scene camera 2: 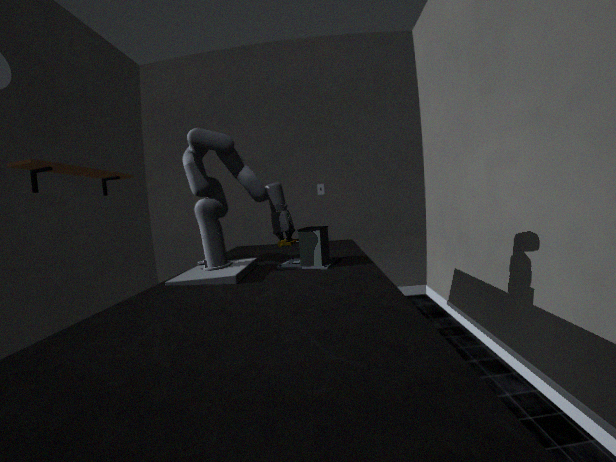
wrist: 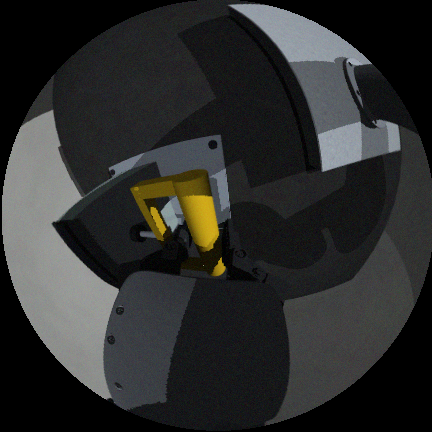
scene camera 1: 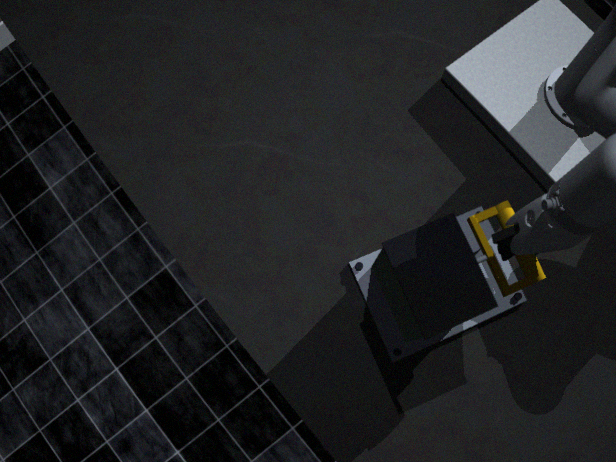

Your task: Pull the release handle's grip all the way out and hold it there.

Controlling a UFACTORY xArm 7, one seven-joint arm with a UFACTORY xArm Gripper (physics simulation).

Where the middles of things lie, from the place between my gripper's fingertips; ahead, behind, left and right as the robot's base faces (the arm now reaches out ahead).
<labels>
Right now the base plate (scene camera 1: 382, 315) is 9 cm ahead of my hand, 5 cm to the right of it and 8 cm below it.
</labels>
